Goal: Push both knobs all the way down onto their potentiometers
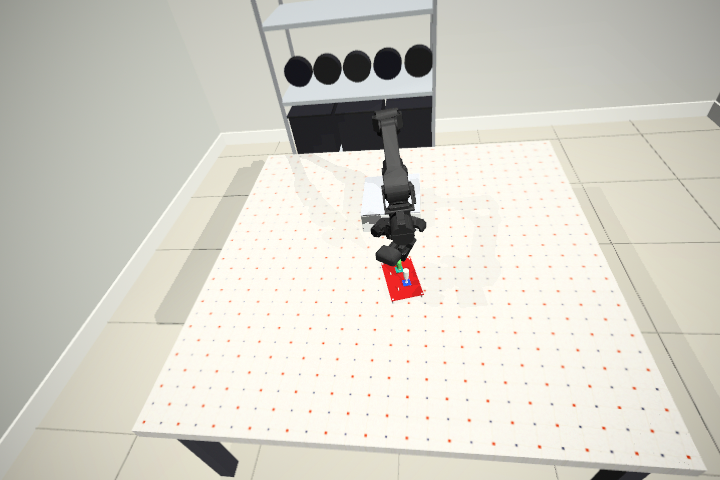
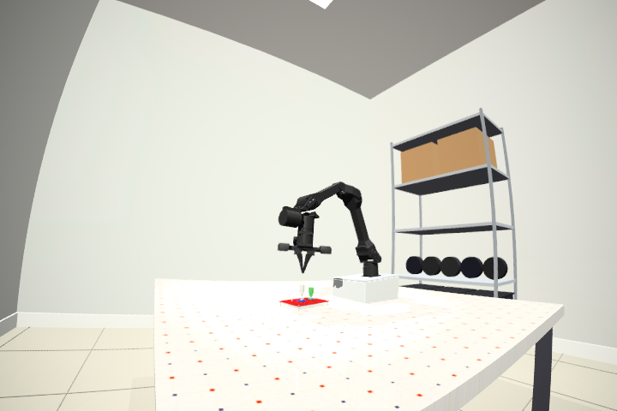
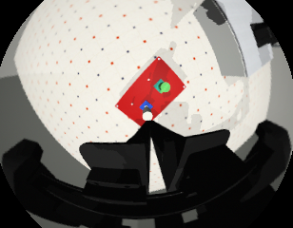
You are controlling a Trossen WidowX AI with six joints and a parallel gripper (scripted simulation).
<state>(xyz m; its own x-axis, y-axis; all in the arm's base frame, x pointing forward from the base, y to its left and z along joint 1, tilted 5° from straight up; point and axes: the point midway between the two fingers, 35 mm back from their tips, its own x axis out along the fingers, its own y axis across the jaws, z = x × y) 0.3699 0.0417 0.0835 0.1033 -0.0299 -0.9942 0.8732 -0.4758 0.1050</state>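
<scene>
Now: the pale knob 60 mm below my gripper tip and 10 mm to the left of it. Also, from my gripper tip: green knob (70 mm below, 50 mm behind, 20 mm to the right).
</scene>
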